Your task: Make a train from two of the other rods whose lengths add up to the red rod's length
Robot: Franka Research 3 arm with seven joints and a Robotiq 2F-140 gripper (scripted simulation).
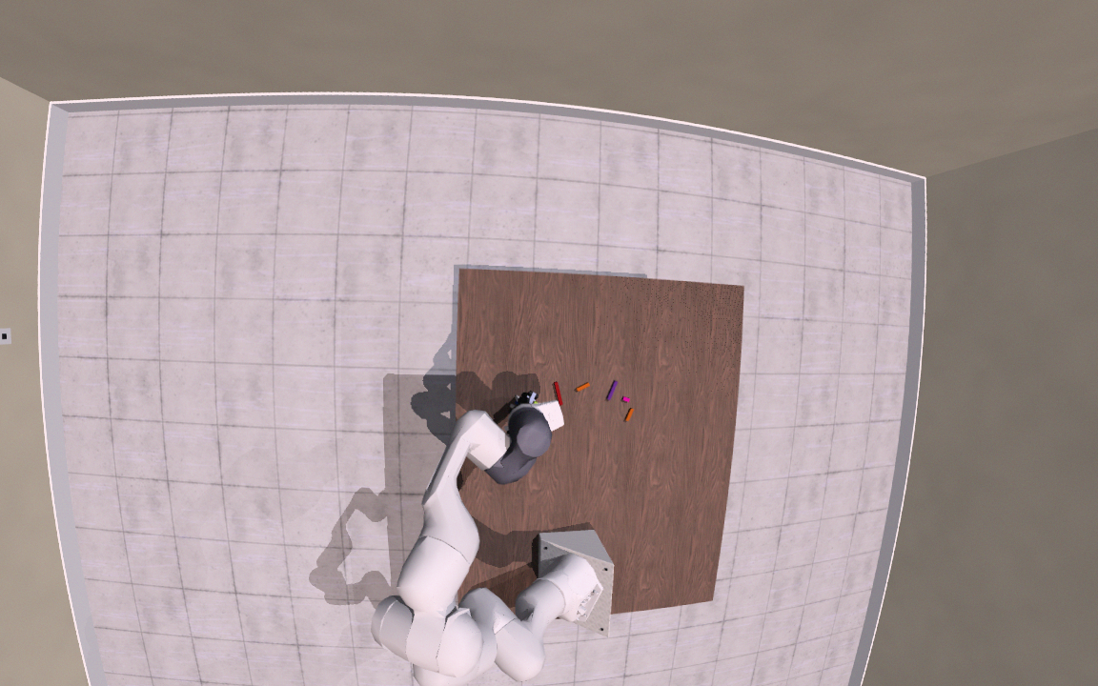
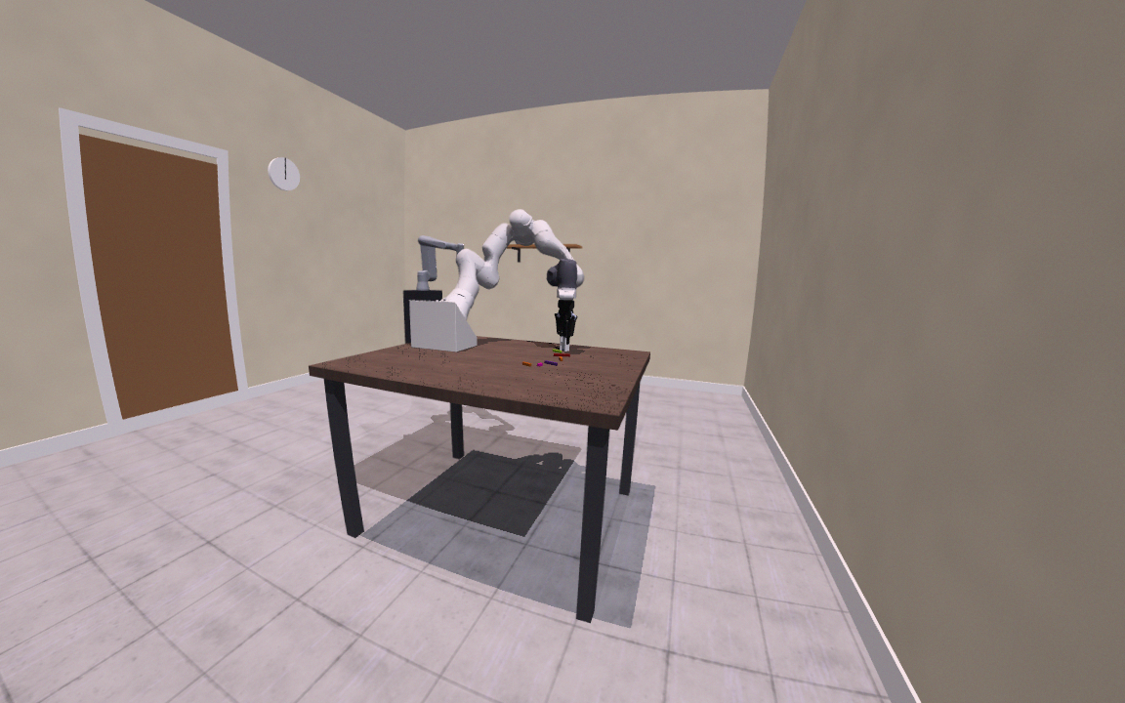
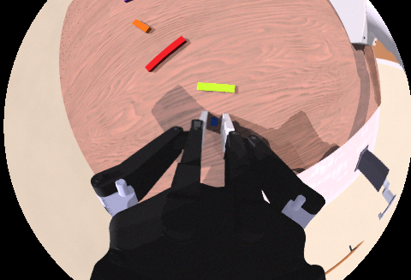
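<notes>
My gripper is now 30 mm above the small blue rod. Also, from my hand: red rod: 120 mm to the right, 40 mm ahead, 30 mm below; then purple rod: 280 mm to the right, 70 mm ahead, 30 mm below; then lime rod: 50 mm to the right, 30 mm below, 20 mm behind.
</notes>
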